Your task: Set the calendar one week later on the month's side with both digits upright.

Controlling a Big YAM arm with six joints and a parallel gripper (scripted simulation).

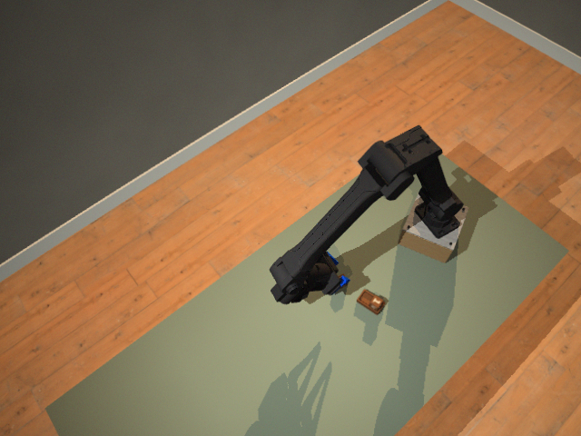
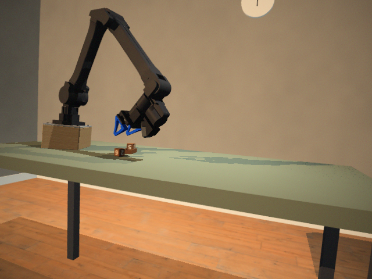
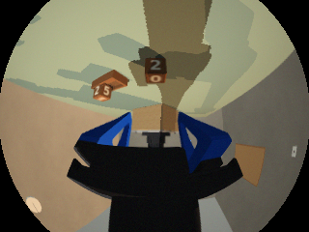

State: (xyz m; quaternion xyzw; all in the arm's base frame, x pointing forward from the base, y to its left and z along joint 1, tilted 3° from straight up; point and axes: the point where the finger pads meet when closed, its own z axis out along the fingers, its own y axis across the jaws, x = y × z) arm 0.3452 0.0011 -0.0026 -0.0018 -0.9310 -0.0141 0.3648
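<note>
My gripper is now 8 cm above the brown digit cube and 1 cm past it. The rest, counted from my hand: brown tray: 10 cm to the left, 8 cm below, 5 cm behind.
</note>
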